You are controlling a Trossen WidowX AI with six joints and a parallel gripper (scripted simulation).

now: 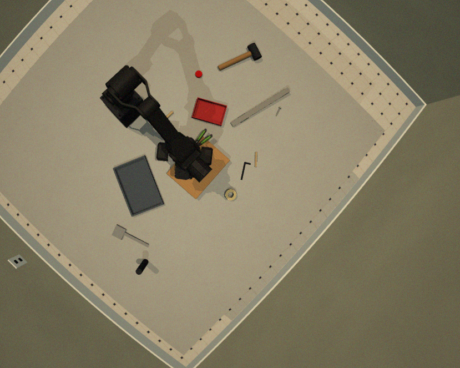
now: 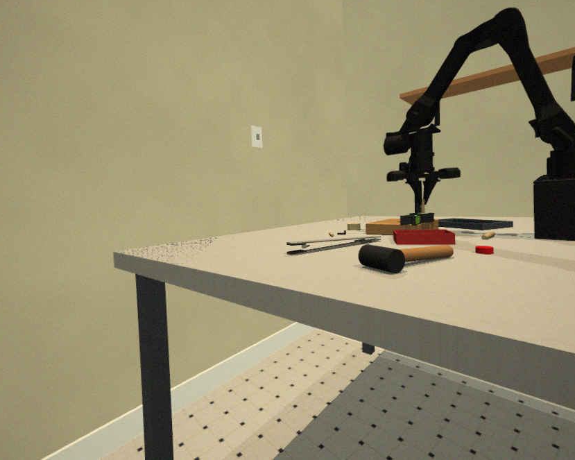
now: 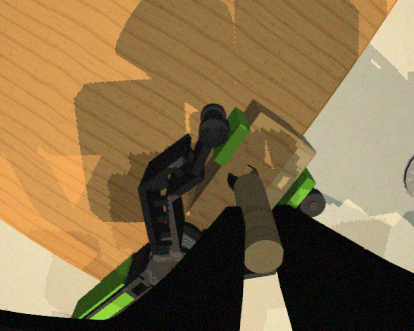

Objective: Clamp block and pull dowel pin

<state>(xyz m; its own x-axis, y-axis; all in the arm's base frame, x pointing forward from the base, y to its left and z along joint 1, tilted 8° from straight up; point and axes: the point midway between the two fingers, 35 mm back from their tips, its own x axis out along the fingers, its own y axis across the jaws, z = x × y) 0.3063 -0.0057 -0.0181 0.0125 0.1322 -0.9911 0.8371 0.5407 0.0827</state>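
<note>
My gripper is now 40 mm above the dowel pin. Round my hand: small wooden block (70 mm below); wooden board (100 mm below, 60 mm ahead, 10 mm to the right); bench stop (70 mm below, 10 mm to the right, 10 mm behind).
</note>
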